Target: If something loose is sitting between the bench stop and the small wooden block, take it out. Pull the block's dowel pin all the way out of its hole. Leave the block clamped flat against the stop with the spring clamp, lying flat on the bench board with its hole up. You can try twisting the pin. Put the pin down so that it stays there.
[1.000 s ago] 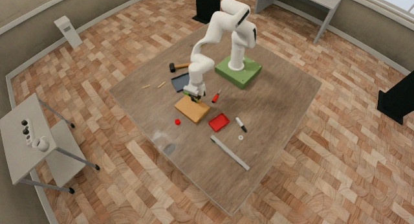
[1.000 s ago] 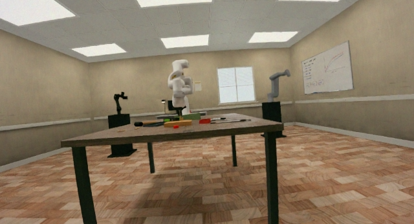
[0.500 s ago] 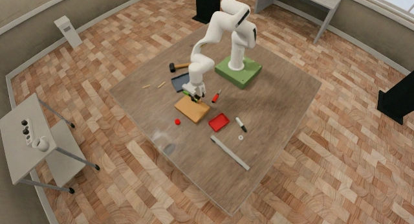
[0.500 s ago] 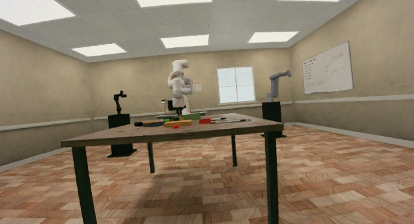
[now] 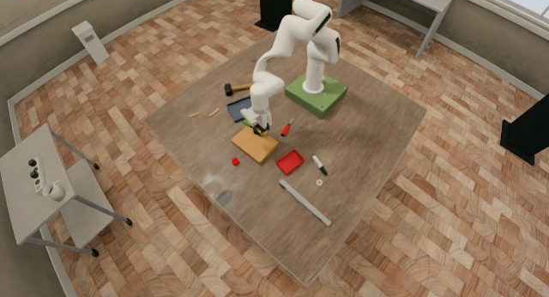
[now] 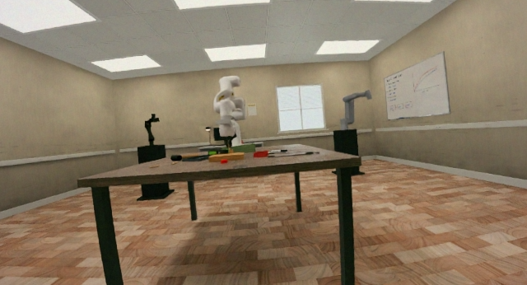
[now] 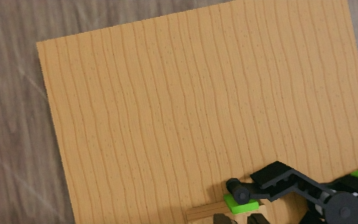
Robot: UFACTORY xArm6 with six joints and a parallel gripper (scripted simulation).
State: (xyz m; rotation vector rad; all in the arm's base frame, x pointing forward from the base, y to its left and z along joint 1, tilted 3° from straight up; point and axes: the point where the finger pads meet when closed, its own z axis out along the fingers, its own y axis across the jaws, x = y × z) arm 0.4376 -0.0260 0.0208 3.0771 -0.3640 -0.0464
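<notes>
Right now my hand is 2 cm above the dowel pin. Also, from my hand: tan bench board 7 cm below, 5 cm ahead, 1 cm to the right; then red cap 20 cm ahead, 8 cm below, 2 cm to the right; then small wooden block 5 cm below.
</notes>
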